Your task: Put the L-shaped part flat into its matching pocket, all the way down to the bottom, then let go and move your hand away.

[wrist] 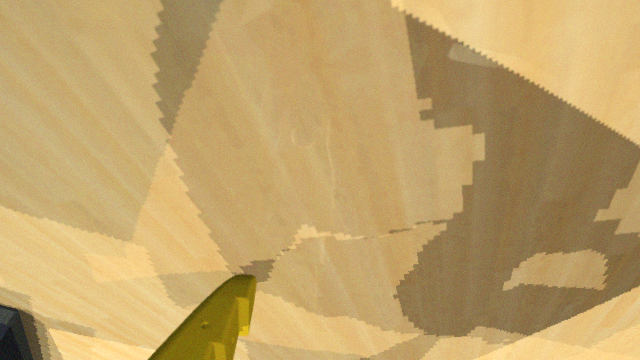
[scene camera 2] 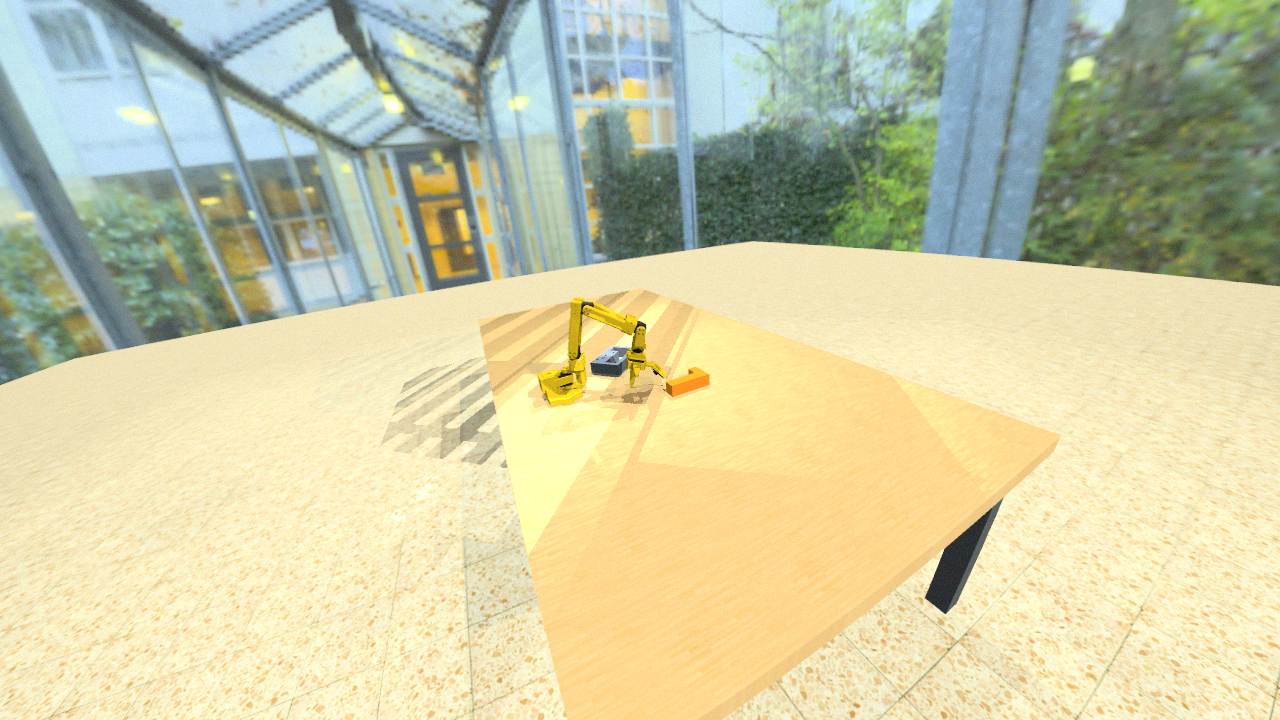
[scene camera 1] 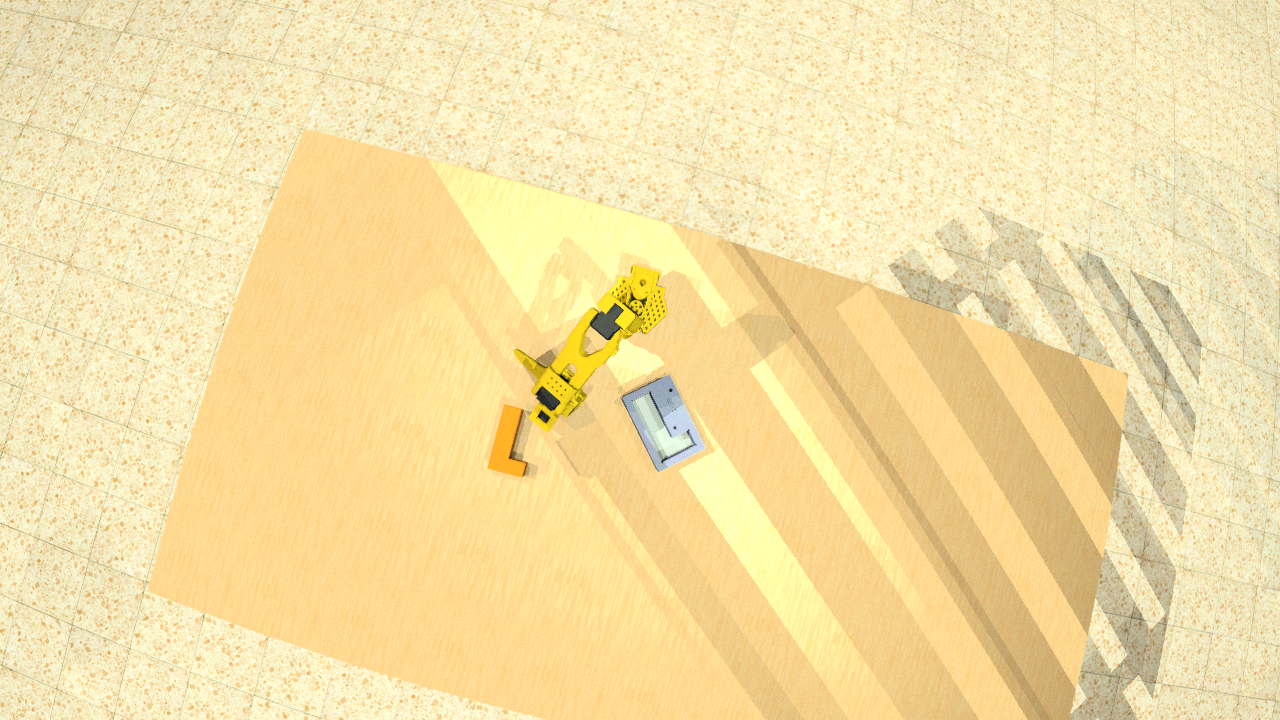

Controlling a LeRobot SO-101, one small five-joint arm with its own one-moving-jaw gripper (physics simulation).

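Where they show: hand, tool point: [wrist: 253,297] [scene camera 2: 631,385]; arm's base, link origin: [scene camera 2: 570,393].
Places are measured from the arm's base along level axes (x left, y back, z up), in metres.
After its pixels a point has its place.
Note:
The orange L-shaped part [scene camera 1: 507,437] @[z 0.030, x -0.149, y -0.264 m] [scene camera 2: 687,385] @[z 0.018, x -0.169, y -0.256 m] lies flat on the table, its long arm nearest my hand and its short foot at the lower end in scene camera 1. It does not show in the wrist view. The blue-grey block [scene camera 1: 675,415] @[z 0.036, x 0.114, y -0.153 m] [scene camera 2: 608,368] @[z 0.023, x 0.042, y -0.128 m] lies to its right in scene camera 1, with an empty pale L-shaped pocket [scene camera 1: 650,422] @[z 0.005, x 0.079, y -0.175 m]. A dark corner of the block [wrist: 10,332] @[z 0.006, x 0.022, y -0.146 m] shows at the wrist view's lower left. My gripper [scene camera 1: 532,372] [scene camera 2: 648,379] @[z 0.005, x -0.061, y -0.151 m] is wide open and empty, low over the table beside the part, apart from it. One notched jaw [wrist: 215,320] @[z 0.014, x -0.061, y -0.161 m] shows in the wrist view.
The yellow arm's base [scene camera 1: 642,286] @[z 0.071, x 0.001, y 0.037 m] [scene camera 2: 561,385] @[z 0.040, x -0.021, y 0.022 m] stands near the table's edge, above the block in scene camera 1. The wooden table [scene camera 1: 358,537] @[z 0.000, x -0.359, y -0.506 m] [scene camera 2: 787,501] @[z 0.000, x -0.561, y -0.190 m] carries strong striped shadows. Tiled floor [scene camera 1: 537,80] [scene camera 2: 268,537] lies around it.

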